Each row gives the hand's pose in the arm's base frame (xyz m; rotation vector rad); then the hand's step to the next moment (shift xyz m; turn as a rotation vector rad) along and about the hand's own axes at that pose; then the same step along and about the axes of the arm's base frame.
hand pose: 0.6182 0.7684 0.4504 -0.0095 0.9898 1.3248
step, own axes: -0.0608 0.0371 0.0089 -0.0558 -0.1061 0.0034
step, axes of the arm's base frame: -0.0195 -0.0323 0.0611 0.0917 -0.0749 -0.0188
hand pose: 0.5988 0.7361 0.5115 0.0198 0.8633 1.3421
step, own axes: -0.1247 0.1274 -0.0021 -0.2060 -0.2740 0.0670
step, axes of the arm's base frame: -0.1043 -0.0716 0.1256 0.2706 -0.2195 0.0249
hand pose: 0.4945 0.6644 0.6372 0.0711 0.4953 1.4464
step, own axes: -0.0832 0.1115 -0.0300 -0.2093 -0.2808 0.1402
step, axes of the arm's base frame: -0.1182 -0.0715 0.0344 0.3035 -0.2055 0.0892
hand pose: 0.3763 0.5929 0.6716 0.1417 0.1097 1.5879
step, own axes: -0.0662 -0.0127 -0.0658 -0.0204 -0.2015 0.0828
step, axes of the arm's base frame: 0.0033 -0.0647 -0.0684 0.2125 -0.0174 0.0493
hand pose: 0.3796 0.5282 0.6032 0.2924 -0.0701 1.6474
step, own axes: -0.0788 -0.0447 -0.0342 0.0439 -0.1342 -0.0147
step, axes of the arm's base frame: 0.0446 -0.0644 -0.0569 0.1271 0.0595 -0.0212
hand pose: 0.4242 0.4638 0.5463 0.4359 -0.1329 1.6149
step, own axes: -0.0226 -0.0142 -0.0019 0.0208 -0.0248 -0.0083
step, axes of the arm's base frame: 0.0143 -0.0190 -0.0122 0.0220 0.0248 -0.0045
